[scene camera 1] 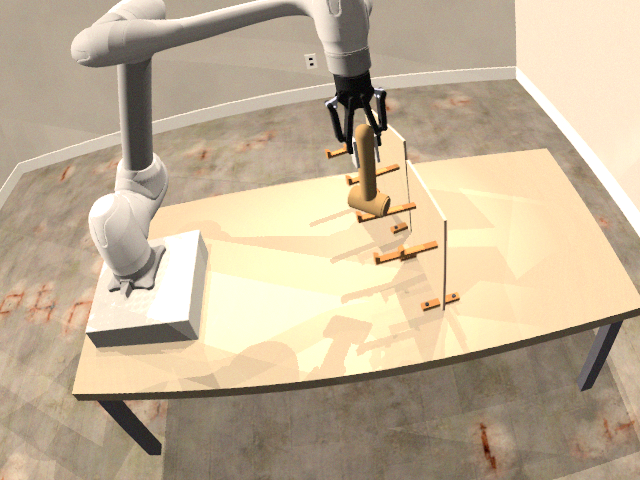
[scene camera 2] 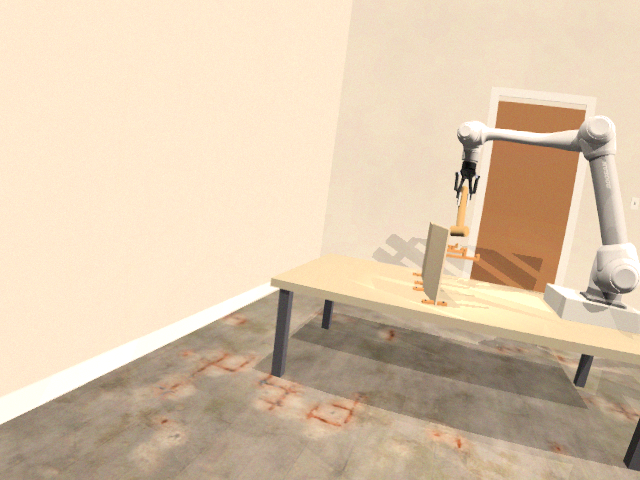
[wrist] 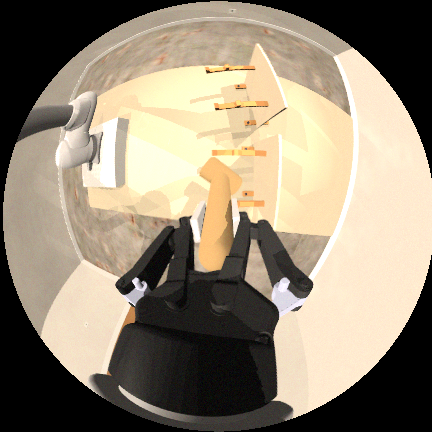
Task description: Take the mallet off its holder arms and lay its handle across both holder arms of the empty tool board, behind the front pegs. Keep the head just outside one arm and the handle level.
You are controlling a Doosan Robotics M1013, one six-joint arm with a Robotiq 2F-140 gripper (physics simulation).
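Where they show: gripper, fingertip midpoint: point(scene camera 1: 366, 162) point(scene camera 2: 462, 205) point(wrist: 218, 208); arm's base, origin of the base link: point(scene camera 1: 137, 269) point(scene camera 2: 601, 301) point(wrist: 92, 147).
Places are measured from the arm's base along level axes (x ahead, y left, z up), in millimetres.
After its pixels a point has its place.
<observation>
My gripper point(scene camera 1: 366, 149) @(x 750, y -65, z 343 mm) point(scene camera 2: 464, 198) @(x 750, y -65, z 343 mm) point(wrist: 218, 208) @(x 750, y -65, z 343 mm) is shut on the handle of the wooden mallet point(scene camera 1: 368, 175) @(x 751, y -78, z 316 mm) point(scene camera 2: 461, 214) @(x 744, y -34, z 298 mm) point(wrist: 218, 200) @(x 747, y -48, z 358 mm). The mallet hangs with its handle steep and its head point(scene camera 1: 368, 202) @(x 741, y -60, z 225 mm) point(scene camera 2: 459, 230) @(x 738, y -2, z 216 mm) down. In scene camera 2, the head is above the orange arms. The near board point(scene camera 1: 426, 227) @(x 881, y -25, z 103 mm) point(scene camera 2: 435, 263) point(wrist: 267, 185) @(x 883, y -36, z 142 mm) has two bare holder arms, a nearer arm point(scene camera 1: 405, 253) @(x 820, y -129, z 116 mm) point(wrist: 251, 204) @(x 861, y -114, z 116 mm) and a farther arm point(scene camera 1: 400, 209) @(x 816, y 39, z 116 mm) point(wrist: 239, 152) @(x 780, y 35, z 116 mm). The far board point(scene camera 1: 390, 139) @(x 808, y 259, z 201 mm) point(wrist: 265, 85) @(x 800, y 277, z 160 mm) also has two bare arms point(scene camera 1: 372, 174) point(wrist: 241, 105) @(x 750, y 186, z 130 mm) point(wrist: 230, 68) @(x 684, y 338, z 130 mm). The gripper hides part of the outermost arm in scene camera 1.
Both boards stand upright on the table point(scene camera 1: 268, 310) @(x 432, y -102, z -91 mm) point(scene camera 2: 351, 273) @(x 1228, y 192, z -91 mm) point(wrist: 150, 130) @(x 360, y 84, z -90 mm), with orange feet point(scene camera 1: 430, 303) @(x 881, y -127, z -79 mm) at their bases. The white robot base block point(scene camera 1: 173, 289) @(x 162, y -93, z 1 mm) point(wrist: 107, 172) @(x 170, y -137, z 0 mm) is on the table at the left in scene camera 1. Walls stand around the room.
</observation>
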